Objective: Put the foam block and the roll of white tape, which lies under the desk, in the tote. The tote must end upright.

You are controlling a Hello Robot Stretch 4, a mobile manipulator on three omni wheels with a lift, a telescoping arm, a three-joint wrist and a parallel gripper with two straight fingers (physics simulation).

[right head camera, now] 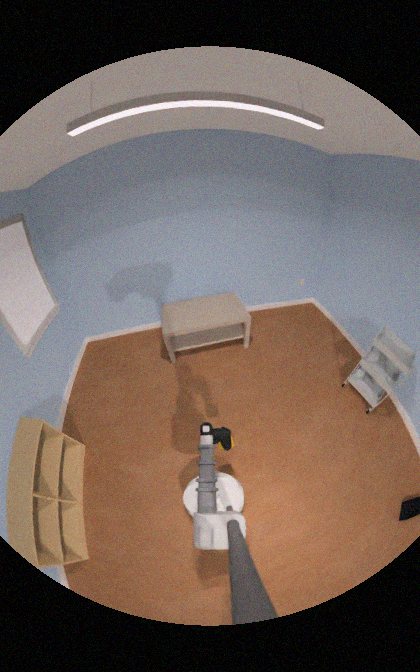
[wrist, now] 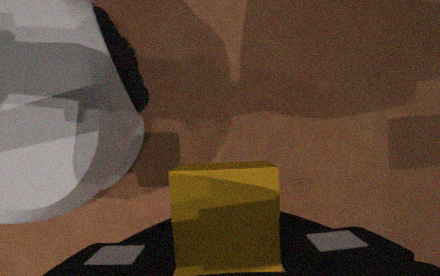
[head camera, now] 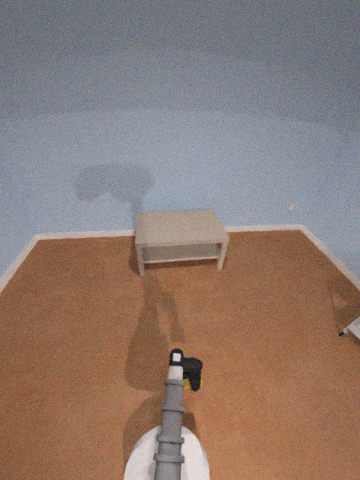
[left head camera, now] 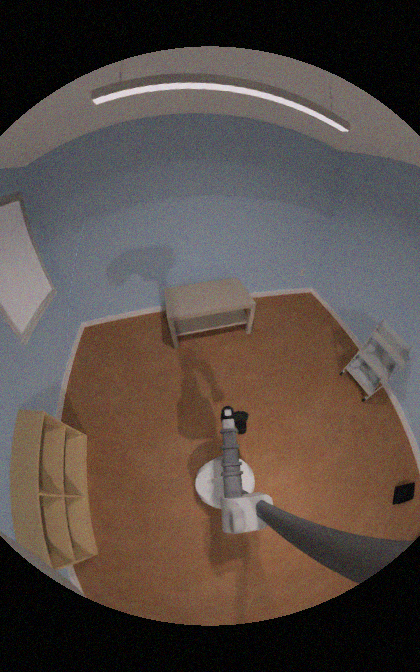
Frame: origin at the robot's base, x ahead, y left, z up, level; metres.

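Seen in the pictures: gripper, between the fingertips: (wrist: 226,233).
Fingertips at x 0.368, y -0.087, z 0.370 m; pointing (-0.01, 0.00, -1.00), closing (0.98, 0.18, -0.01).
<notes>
A point is followed by its place in that frame.
The yellow foam block (wrist: 225,220) {x 0.366, y -0.074, z 0.388 m} (right head camera: 230,442) is held between the two dark fingers of my gripper (wrist: 226,233) {x 0.368, y -0.087, z 0.370 m} (right head camera: 223,438); their inner sides meet the block in the wrist view. In the head view, a little yellow shows by the black gripper (head camera: 192,376) {x 0.368, y -0.087, z 0.370 m}. The gripper hangs above the floor, in front of and close to my white base (head camera: 192,445) {x 0.120, y -0.112, z 0.186 m} (wrist: 45,150) {x 0.116, y -0.072, z 0.187 m}. The white tape and the tote cannot be made out in these views. A beige-grey table (head camera: 182,226) {x 1.680, y 0.041, z 0.422 m} (left head camera: 210,298) (right head camera: 206,314), perhaps the desk, stands at the far wall; its underside is partly hidden.
A wooden shelf unit (left head camera: 27,465) (right head camera: 22,480) stands at the left wall. A grey-white cart (left head camera: 389,346) (right head camera: 392,350) stands at the right wall. A black object (left head camera: 404,493) (right head camera: 412,508), unclear in shape, is on the floor at the right. My arm (head camera: 172,420) {x 0.168, y -0.002, z 0.708 m} extends forward over my base.
</notes>
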